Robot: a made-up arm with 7 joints.
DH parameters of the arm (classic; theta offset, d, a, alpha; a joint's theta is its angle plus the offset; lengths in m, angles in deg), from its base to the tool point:
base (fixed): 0 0.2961 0.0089 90
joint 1: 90 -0.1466 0.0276 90
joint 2: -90 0.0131 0.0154 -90
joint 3: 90 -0.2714 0.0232 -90
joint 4: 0 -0.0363 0.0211 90
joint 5: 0 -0.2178 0.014 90
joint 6: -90 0.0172 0.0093 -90
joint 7: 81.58 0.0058 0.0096 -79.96
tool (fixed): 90.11 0.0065 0 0
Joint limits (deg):
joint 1: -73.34..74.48
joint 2: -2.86..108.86
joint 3: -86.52..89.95
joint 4: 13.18..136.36
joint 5: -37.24..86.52
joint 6: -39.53..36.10
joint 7: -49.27..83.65
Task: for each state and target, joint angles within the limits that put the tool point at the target. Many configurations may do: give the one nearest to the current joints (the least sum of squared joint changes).
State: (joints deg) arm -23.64 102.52 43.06 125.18 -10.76 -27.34 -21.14
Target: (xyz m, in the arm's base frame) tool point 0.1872 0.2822 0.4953
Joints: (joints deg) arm -17.90 101.99 47.05 122.86 -10.99 -27.19 -20.95
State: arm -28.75 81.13 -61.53 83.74 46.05 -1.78 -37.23
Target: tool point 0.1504 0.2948 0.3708
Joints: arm 24.02 108.86 -37.10 135.71 47.67 -2.60 -33.55
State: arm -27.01 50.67 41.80 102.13 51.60 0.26 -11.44
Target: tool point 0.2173 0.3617 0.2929
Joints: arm -36.30 80.04 29.02 119.03 52.80 -1.25 -14.24
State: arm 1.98 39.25 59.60 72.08 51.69 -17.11 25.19
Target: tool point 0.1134 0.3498 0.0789
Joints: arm -4.47 4.23 50.42 105.90 55.35 -15.92 24.74
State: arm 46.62 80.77 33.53 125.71 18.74 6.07 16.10
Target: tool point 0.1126 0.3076 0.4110
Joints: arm 51.02 45.36 18.56 136.36 54.66 7.91 8.89
